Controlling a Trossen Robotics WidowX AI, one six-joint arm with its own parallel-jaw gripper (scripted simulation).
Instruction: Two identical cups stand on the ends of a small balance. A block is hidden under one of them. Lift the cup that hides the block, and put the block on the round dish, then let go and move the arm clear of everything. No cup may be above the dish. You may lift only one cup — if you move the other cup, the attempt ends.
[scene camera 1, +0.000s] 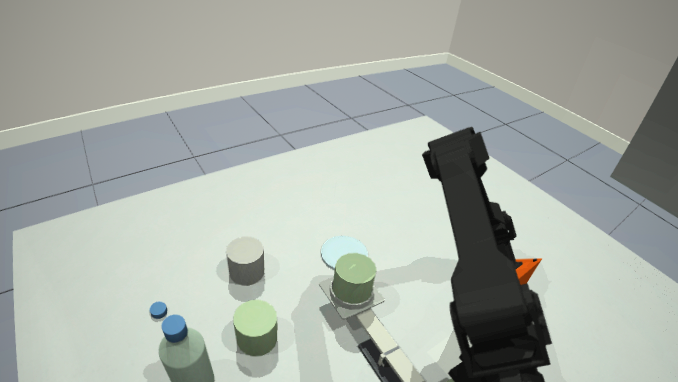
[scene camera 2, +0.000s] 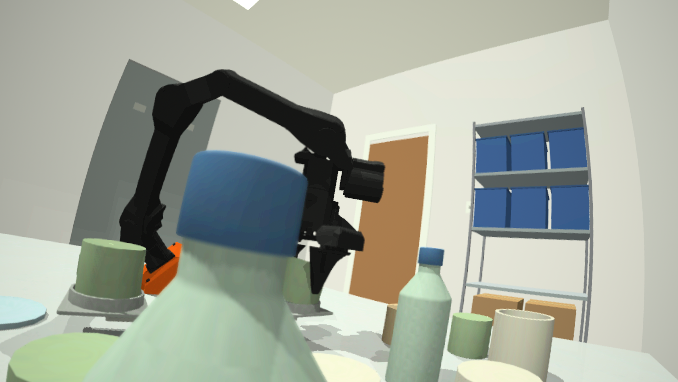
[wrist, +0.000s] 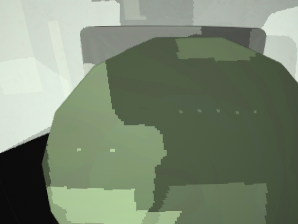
Observation:
In view: the gripper (scene camera 2: 300, 288), a blue-capped bottle (scene camera 2: 240, 217), a grey cup (scene camera 1: 245, 255), a balance beam (scene camera 2: 121, 310) and a pale blue round dish (scene camera 1: 334, 248).
The balance beam also shows in the wrist view (wrist: 98, 44). Scene camera 2 does not show the grey cup: it is out of frame. The wrist view misses the grey cup: it is out of frame.

